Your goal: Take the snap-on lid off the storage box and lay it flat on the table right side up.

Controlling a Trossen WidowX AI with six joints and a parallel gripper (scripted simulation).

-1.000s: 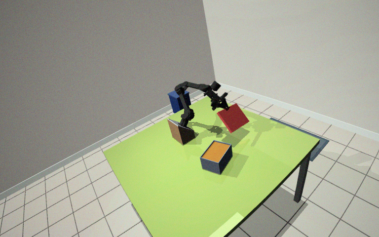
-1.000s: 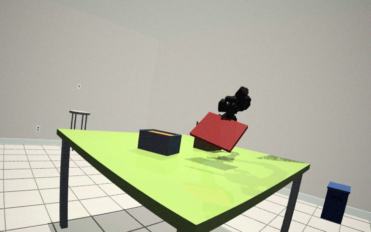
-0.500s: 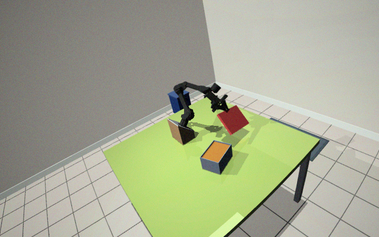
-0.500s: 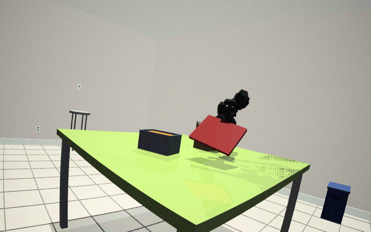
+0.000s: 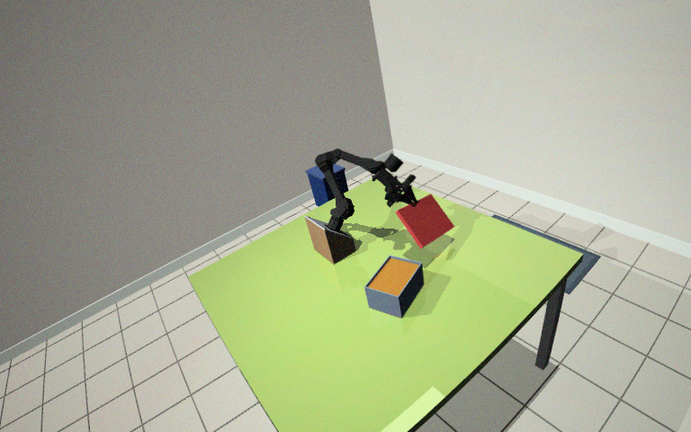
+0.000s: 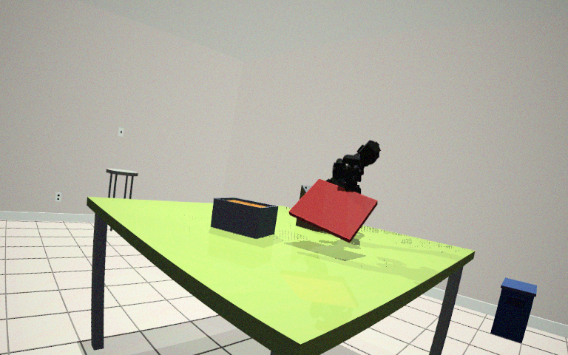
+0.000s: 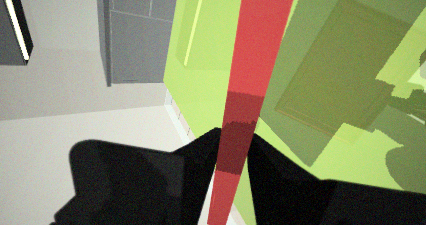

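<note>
Right now my gripper tip is 6 cm short of the red lid and 5 cm above it. Also, from my gripper tip: storage box 29 cm to the right, 21 cm ahead, 15 cm below.
</note>
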